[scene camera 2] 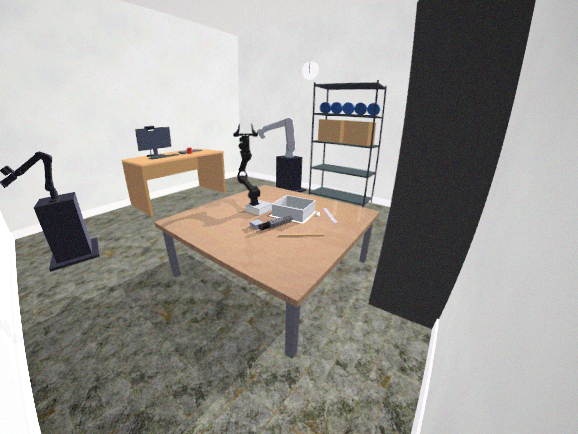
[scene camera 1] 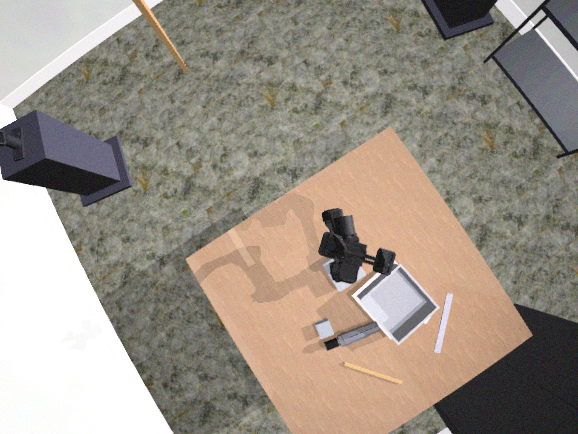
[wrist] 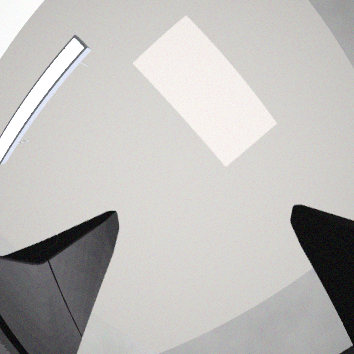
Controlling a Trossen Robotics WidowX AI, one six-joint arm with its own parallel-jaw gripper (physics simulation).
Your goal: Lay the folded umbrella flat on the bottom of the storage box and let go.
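Places are measured from the arm's base along level axes (x back, y right, z up), in centimetres.
Pixels of known places: gripper, fingertip midpoint: (scene camera 2: 245, 123) (scene camera 1: 364, 256) (wrist: 206, 217); arm's base, origin of the base link: (scene camera 2: 254, 204).
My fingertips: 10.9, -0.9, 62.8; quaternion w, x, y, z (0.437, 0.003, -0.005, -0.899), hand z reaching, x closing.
Ahead of a thing's pixels: the offset from my fingertips to its top centre, as dx, dy, dz.
The folded umbrella {-45.1, +6.5, -62.6} (scene camera 1: 358, 334) (scene camera 2: 280, 222) is grey with a black end and lies on the table outside the storage box, its grey end close against the box's outer side. Whether they touch is unclear. The storage box {-36.3, -19.1, -58.8} (scene camera 1: 415, 321) (scene camera 2: 290, 213) is light grey, open-topped and upright, and its visible bottom is bare. My gripper (scene camera 1: 356, 253) (scene camera 2: 245, 127) (wrist: 206, 217) is wide open and empty, high above the table and pointing up at the ceiling. The umbrella and the box do not show in the wrist view.
A pale grey block {-37.3, +17.7, -64.9} (scene camera 1: 324, 328) (scene camera 2: 256, 224) lies beside the umbrella's black end. A thin wooden stick {-67.0, +3.2, -67.3} (scene camera 1: 372, 373) (scene camera 2: 301, 235) lies nearer the table's front. A white strip {-57.1, -38.8, -68.3} (scene camera 1: 443, 322) (scene camera 2: 330, 215) lies on the box's far side from the umbrella. My arm's base stands beside the box.
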